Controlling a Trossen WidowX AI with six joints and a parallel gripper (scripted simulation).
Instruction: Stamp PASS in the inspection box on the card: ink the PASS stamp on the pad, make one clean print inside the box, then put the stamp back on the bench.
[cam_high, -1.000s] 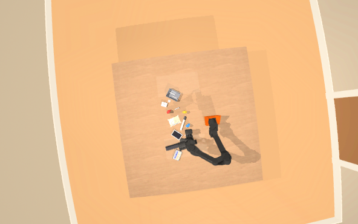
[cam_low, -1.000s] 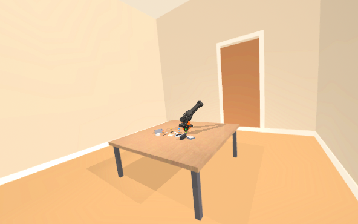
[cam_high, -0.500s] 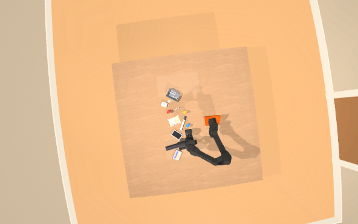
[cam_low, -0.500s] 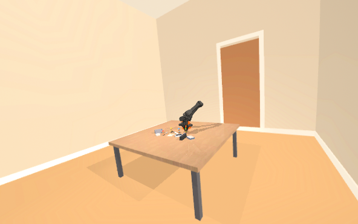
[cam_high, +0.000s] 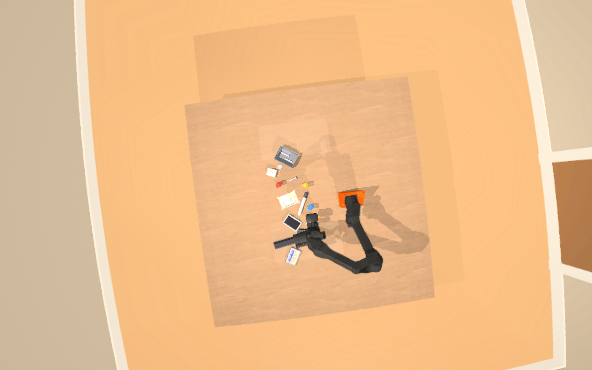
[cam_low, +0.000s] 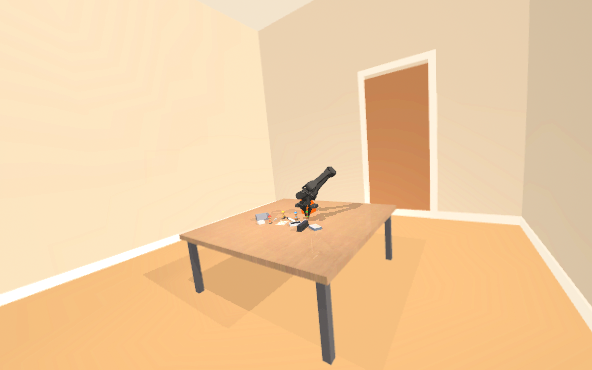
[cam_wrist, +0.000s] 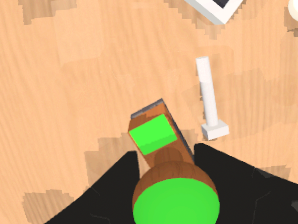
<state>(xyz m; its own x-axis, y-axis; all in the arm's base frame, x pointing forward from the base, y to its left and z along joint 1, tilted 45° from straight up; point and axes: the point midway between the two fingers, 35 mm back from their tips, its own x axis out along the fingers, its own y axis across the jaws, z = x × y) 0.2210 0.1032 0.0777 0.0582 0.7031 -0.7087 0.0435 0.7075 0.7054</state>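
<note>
My gripper tip is now 11 cm short of the ink pad, 5 cm to the left of it and 4 cm above it. From my gripper tip the other things lie so: black block: 16 cm ahead, 5 cm to the left, 3 cm below; then white cylinder: 2 cm ahead, 16 cm to the right, 3 cm below; then blue-knobbed stamp: 1 cm behind, 12 cm to the right, 2 cm below.
</note>
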